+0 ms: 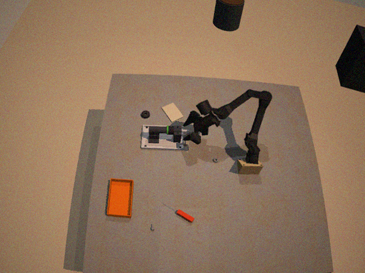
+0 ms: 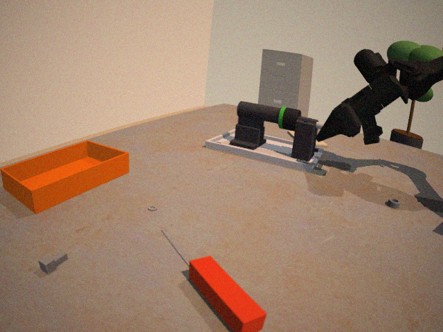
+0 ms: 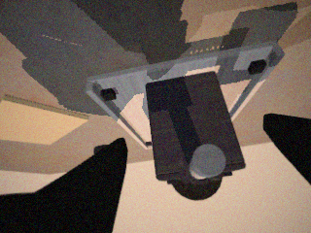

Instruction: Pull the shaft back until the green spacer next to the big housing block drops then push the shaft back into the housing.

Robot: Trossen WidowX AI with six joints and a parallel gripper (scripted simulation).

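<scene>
Right now the grey shaft is 4 cm ahead of my gripper tip, 2 cm above it and 1 cm to the left of it. From my gripper tip the other things lie so: beige card 17 cm to the right, 9 cm ahead, 6 cm below; dark sleeve 6 cm ahead, 2 cm above, 1 cm to the left; green spacer 9 cm ahead, 2 cm above, 1 cm to the left.
</scene>
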